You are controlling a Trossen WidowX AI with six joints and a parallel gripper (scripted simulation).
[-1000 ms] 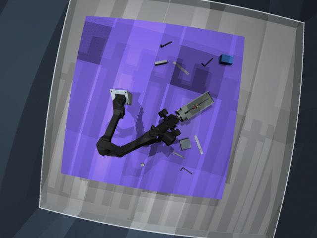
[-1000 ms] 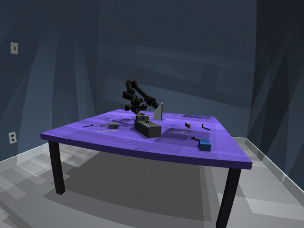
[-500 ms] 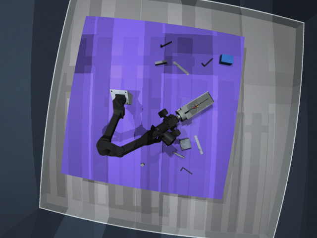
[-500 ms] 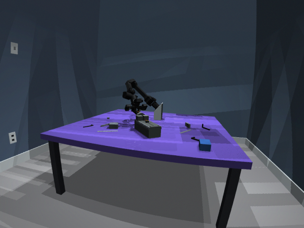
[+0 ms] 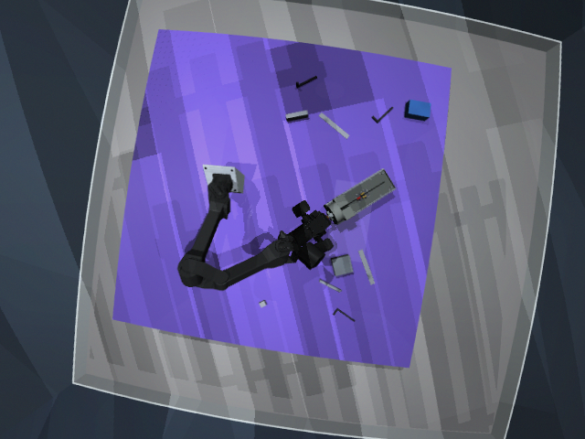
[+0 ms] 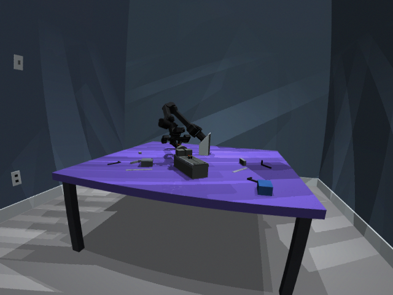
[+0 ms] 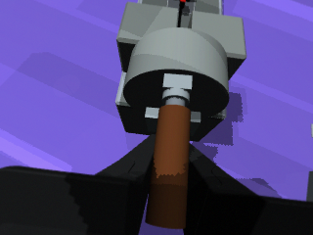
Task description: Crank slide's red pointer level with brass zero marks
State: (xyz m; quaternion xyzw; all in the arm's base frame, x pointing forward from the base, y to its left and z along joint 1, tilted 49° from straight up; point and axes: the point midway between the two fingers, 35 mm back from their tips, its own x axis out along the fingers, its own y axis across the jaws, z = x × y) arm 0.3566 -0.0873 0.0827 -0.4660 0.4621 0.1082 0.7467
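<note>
My gripper tip is 10 mm past the brown crank handle, 10 mm to the left of it and 30 mm below it. From my gripper tip the other things lie so: dark L-shaped key 110 mm ahead, 380 mm to the right, 90 mm below; red pointer 120 mm ahead, 80 mm to the left, 10 mm below; grey block 90 mm ahead, 180 mm to the right, 80 mm below.
</note>
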